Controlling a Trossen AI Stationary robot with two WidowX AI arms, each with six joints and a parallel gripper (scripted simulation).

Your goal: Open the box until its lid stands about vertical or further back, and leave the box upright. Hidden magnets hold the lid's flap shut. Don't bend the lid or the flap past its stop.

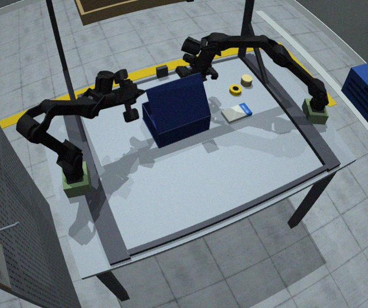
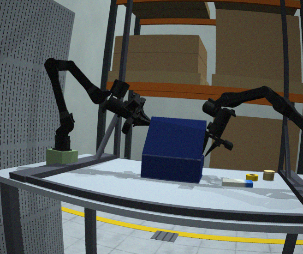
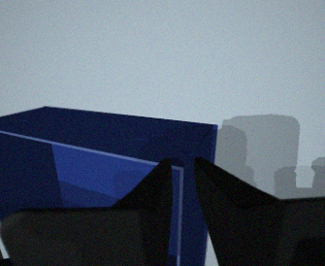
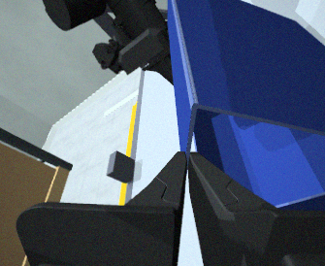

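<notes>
My right gripper is now 10 mm past the lid flap and 140 mm to the right of it. The rest, counted from my right hand: yellow ring (70 mm behind, 460 mm to the left, 200 mm below); tan cylinder (110 mm behind, 540 mm to the left, 180 mm below).
</notes>
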